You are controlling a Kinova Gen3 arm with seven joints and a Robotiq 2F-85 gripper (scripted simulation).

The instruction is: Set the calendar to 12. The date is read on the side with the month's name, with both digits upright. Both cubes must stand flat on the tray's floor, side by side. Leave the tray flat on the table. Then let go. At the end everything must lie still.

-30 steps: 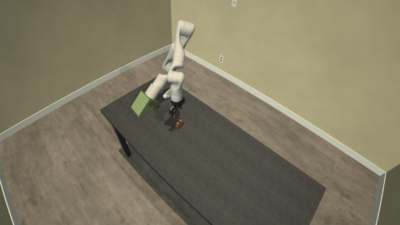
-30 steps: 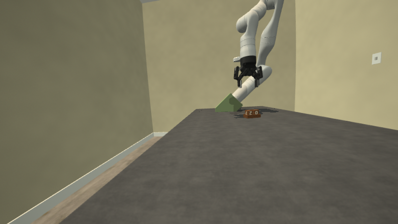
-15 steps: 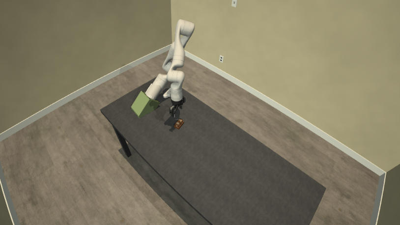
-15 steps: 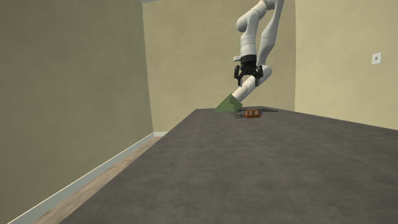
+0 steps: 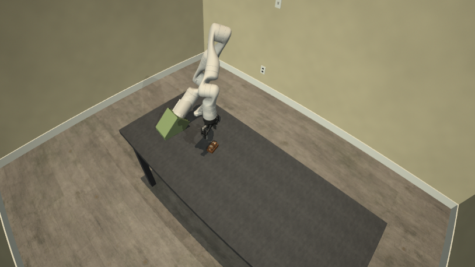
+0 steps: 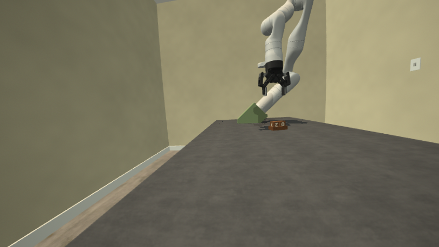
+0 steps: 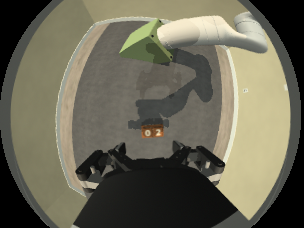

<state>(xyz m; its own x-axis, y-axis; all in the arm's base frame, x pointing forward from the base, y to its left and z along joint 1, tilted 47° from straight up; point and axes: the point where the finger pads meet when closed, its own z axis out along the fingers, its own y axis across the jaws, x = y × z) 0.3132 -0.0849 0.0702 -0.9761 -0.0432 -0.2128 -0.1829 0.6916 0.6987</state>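
Right now the brown calendar tray is 2 cm to the left of my hand and 16 cm below it.
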